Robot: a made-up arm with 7 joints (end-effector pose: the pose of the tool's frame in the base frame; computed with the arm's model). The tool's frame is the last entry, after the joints.
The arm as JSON. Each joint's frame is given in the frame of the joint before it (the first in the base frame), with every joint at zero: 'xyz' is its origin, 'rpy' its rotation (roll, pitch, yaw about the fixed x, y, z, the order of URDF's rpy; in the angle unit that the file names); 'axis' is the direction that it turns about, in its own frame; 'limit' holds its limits. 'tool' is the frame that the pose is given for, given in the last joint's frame.
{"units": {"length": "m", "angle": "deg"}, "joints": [
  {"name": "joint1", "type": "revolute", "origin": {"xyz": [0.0, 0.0, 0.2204], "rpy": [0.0, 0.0, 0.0]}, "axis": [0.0, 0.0, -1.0], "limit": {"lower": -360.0, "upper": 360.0}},
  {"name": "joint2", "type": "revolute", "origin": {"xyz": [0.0, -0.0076, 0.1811], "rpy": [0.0, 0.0, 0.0]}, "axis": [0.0, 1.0, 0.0], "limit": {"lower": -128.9, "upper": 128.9}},
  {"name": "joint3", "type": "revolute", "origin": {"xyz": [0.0, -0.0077, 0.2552], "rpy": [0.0, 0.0, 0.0]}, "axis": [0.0, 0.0, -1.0], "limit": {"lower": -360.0, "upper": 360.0}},
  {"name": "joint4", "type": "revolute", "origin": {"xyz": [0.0, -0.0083, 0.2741], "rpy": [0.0, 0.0, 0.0]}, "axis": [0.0, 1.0, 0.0], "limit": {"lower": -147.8, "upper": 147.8}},
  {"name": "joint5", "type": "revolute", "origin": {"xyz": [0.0, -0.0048, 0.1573], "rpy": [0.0, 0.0, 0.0]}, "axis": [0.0, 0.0, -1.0], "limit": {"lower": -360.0, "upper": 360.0}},
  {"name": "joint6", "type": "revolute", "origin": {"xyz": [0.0, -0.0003, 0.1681], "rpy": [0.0, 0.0, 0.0]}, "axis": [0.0, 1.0, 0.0], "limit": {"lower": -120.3, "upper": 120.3}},
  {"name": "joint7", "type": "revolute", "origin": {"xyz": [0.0, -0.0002, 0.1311], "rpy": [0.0, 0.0, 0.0]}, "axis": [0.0, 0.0, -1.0], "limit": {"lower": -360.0, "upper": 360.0}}
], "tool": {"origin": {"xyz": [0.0, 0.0, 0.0], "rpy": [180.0, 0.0, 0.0]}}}
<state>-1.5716 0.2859 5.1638 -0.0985 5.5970 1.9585 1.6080</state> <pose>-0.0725 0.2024 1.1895 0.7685 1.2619 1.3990</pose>
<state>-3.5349 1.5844 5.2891 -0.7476 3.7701 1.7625 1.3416</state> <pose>-0.7125 -0.0618 0.5979 1.7224 -1.7035 -0.2778</pose>
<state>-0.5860 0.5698 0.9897 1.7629 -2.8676 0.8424 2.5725</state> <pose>0.6148 -0.0255 0.7270 2.3239 -0.1687 -1.9750</pose>
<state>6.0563 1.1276 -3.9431 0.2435 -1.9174 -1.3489 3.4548</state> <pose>0.6853 0.1432 0.9383 0.5747 2.6421 -0.3106</pose>
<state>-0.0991 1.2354 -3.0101 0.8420 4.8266 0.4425 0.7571</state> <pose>0.6608 0.0521 0.9909 0.9139 -2.7240 -0.5811</pose>
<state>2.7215 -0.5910 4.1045 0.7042 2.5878 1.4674 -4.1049</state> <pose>0.5029 0.0694 1.1096 2.7316 1.0936 0.4365</pose>
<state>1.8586 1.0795 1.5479 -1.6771 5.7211 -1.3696 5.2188</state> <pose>0.2235 -0.3753 0.6618 1.6489 0.6217 -1.1240</pose>
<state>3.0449 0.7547 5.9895 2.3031 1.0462 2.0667 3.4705</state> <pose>-0.3524 0.0443 0.5024 1.7182 0.9542 -0.9907</pose>
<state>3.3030 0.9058 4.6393 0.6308 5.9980 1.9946 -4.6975</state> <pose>-0.5432 -0.1501 0.8519 -1.5114 0.9802 2.4365</pose>
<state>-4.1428 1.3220 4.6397 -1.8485 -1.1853 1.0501 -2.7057</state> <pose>-0.5779 -0.1450 0.5774 1.4854 1.9698 0.0449</pose>
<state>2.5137 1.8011 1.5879 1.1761 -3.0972 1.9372 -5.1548</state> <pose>-0.7246 -0.2477 0.2409 -1.1717 0.7370 0.6743</pose>
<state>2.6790 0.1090 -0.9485 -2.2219 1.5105 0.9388 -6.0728</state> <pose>-0.1012 0.3381 0.6997 -0.8023 1.3400 -2.1804</pose>
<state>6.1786 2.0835 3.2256 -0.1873 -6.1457 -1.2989 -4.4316</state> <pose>0.6570 0.0338 -0.1853 0.2354 0.5142 2.0030</pose>
